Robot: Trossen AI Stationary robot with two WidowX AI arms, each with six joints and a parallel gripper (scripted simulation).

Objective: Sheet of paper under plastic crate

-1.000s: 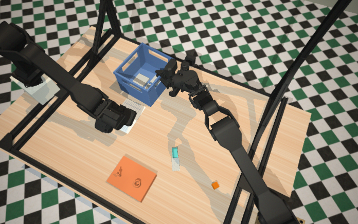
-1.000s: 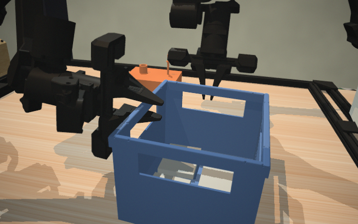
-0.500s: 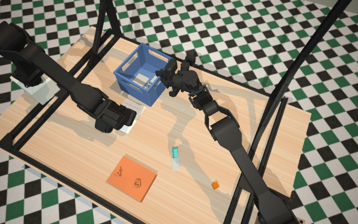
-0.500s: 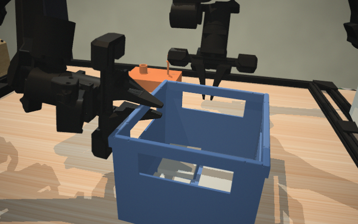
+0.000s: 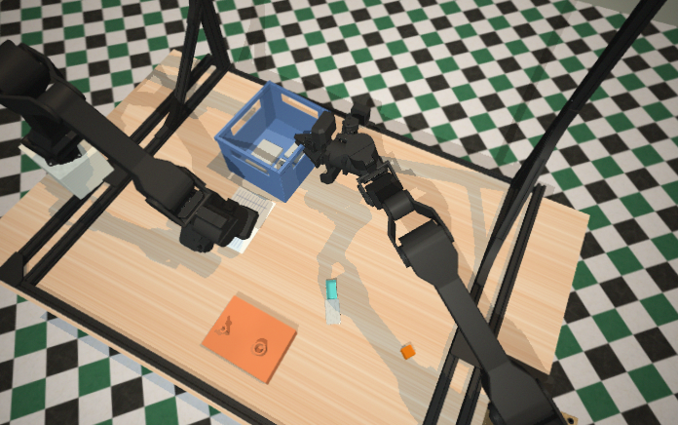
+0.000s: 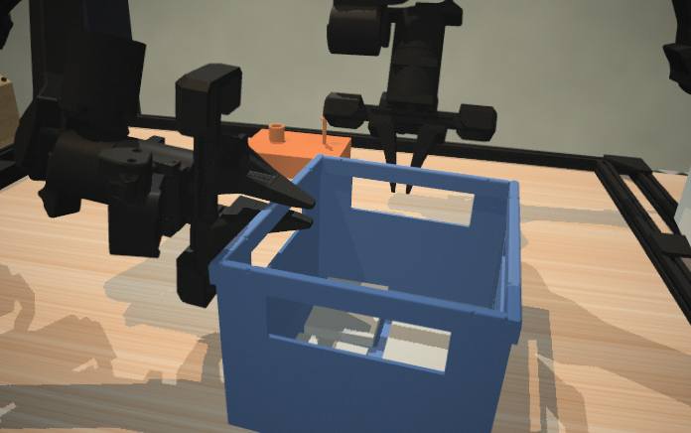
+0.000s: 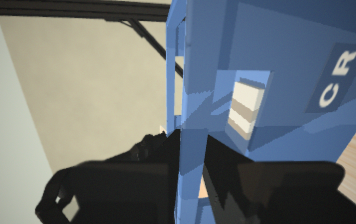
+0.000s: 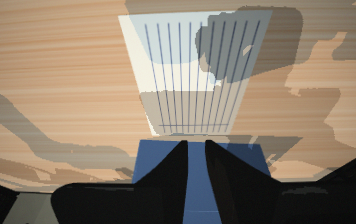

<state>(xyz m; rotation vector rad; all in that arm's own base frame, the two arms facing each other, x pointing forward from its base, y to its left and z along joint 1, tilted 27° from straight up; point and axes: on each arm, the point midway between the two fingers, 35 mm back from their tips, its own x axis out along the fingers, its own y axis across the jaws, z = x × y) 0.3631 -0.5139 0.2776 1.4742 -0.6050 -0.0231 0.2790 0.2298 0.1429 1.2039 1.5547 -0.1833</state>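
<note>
My right gripper is now 30 mm past the paper and 90 mm above it. Also, from my right hand: blue plastic crate 220 mm behind, 20 mm to the right, 30 mm below.
</note>
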